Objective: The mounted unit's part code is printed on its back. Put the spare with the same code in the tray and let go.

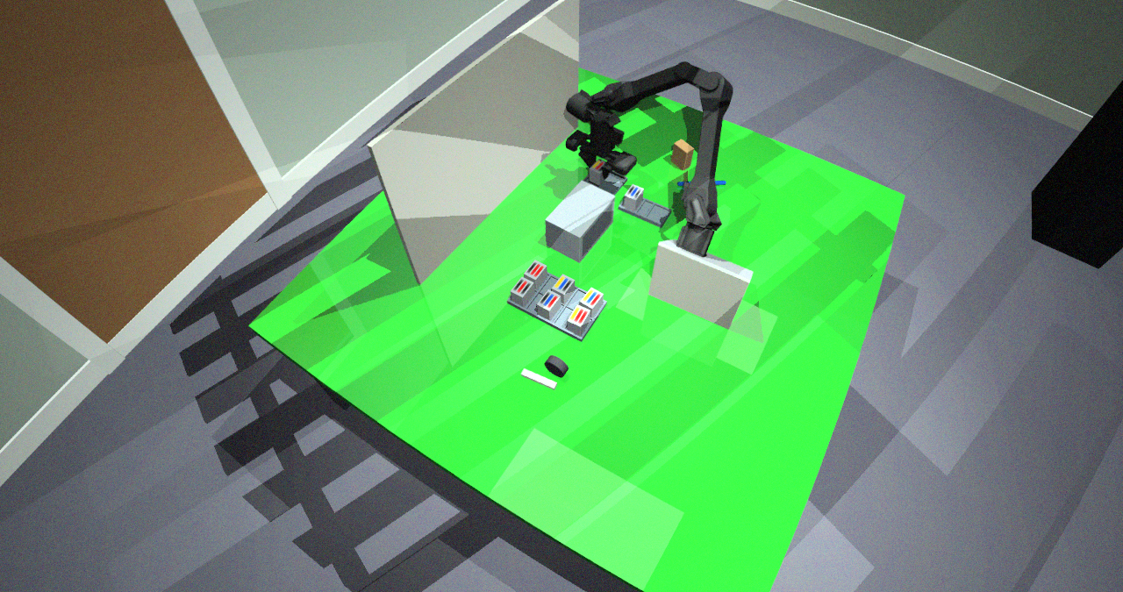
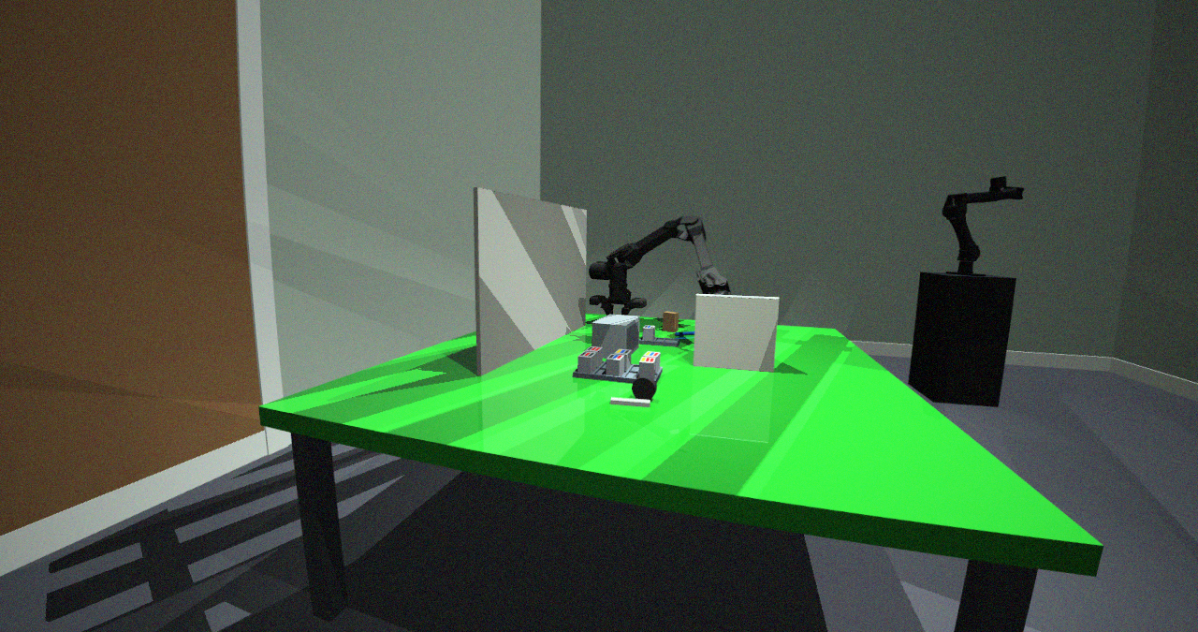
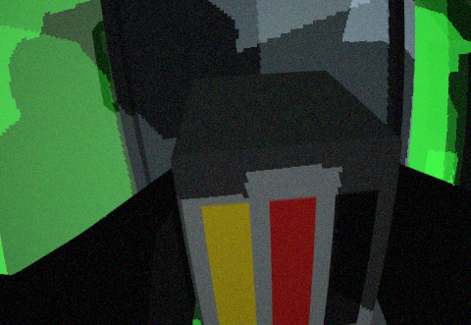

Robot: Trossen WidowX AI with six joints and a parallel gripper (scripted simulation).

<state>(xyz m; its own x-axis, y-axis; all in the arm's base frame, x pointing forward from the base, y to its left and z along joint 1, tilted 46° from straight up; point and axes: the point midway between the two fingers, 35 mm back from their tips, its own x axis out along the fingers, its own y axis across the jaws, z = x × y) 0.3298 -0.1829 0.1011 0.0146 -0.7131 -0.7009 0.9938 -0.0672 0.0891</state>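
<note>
Now: gripper tip 1 cm past the tray and 4 cm above it. Round my gripper tip: rack 15 cm behind, 2 cm to the left, 4 cm below; spare 2 cm above; mounted unit 4 cm behind, 18 cm to the left, 1 cm above.
</note>
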